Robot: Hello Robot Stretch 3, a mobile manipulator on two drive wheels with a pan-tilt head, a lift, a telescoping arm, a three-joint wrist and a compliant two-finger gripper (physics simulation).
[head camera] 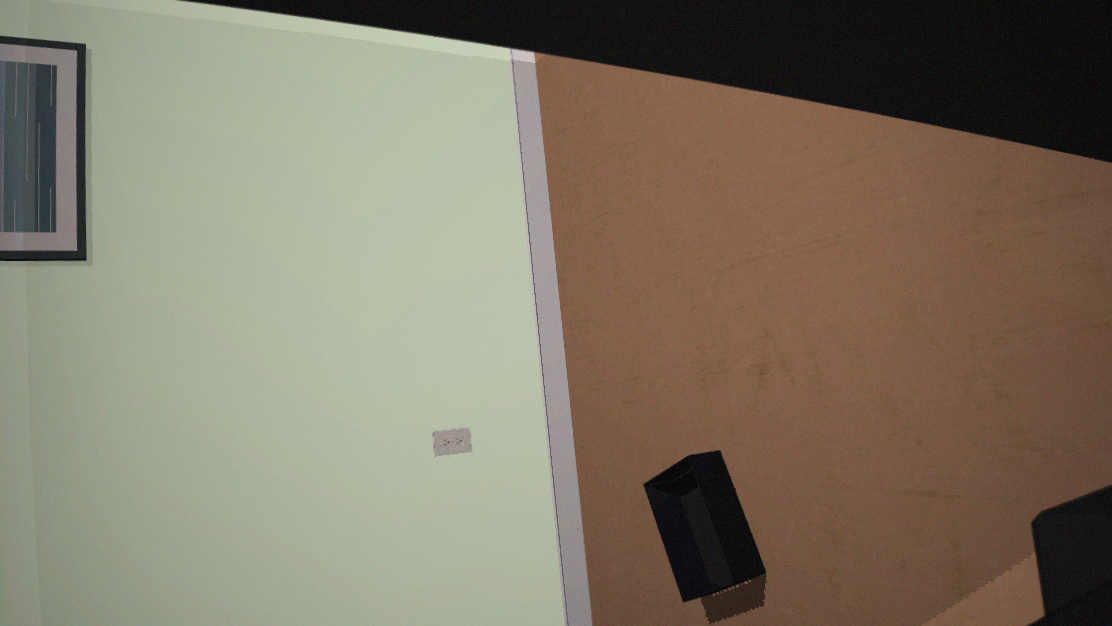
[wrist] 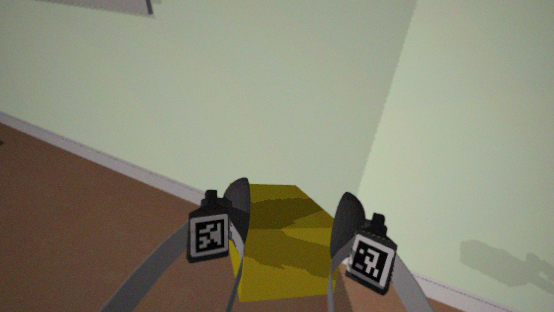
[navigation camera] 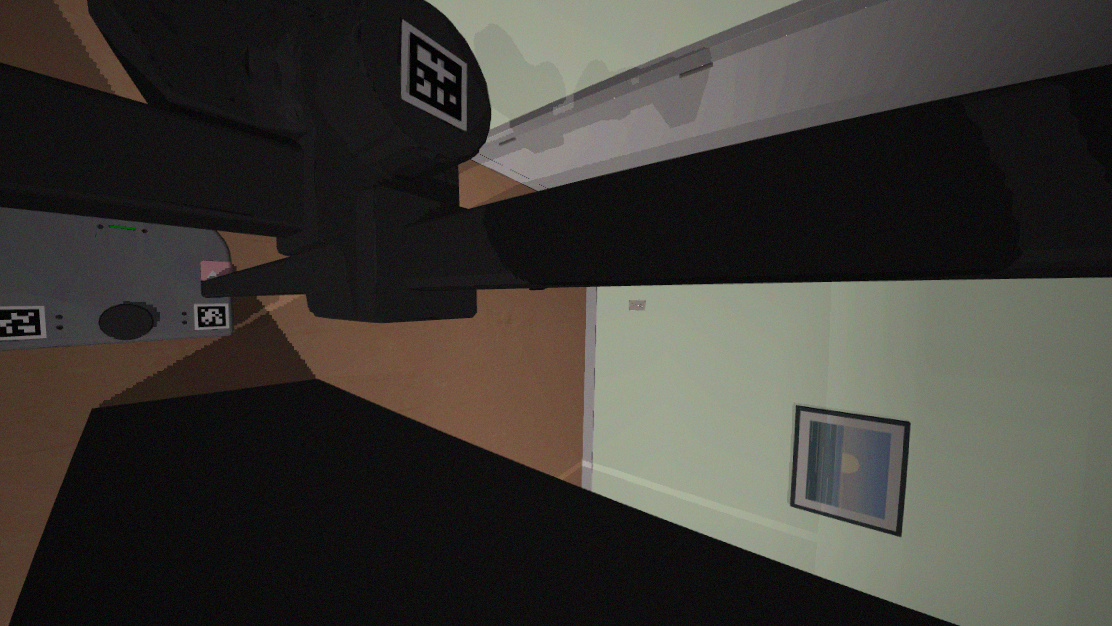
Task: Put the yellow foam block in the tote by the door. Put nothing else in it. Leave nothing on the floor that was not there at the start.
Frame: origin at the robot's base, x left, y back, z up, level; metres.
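Seen in the pictures: gripper, between the fingertips: (wrist: 293,207); robot's base, origin of its link: (navigation camera: 128,317).
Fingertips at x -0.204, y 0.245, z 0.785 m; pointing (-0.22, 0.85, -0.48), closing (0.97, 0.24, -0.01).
Offsets run from my fingertips to a thing's top centre.
My gripper (wrist: 293,207) is shut on the yellow foam block @(dz +0.014, dx -0.012, dy +0.000 m) (wrist: 285,282). The block sits between the two dark fingertips in the wrist view, held above the brown floor, with the pale green wall behind it. A black, open-topped box @(dz -0.685, dx +1.723, dy +0.022 m) (head camera: 723,521) stands on the floor near the wall's skirting in the head view; I cannot tell whether it is the tote. The gripper and the block do not show in the head and navigation views.
A framed picture (head camera: 29,147) (navigation camera: 849,470) and a socket (head camera: 452,441) (navigation camera: 636,304) are on the wall. A pale grey, door-like panel (navigation camera: 778,85) is at upper right. My base (navigation camera: 70,268) is at left. A large black shape (navigation camera: 350,513) hides much floor.
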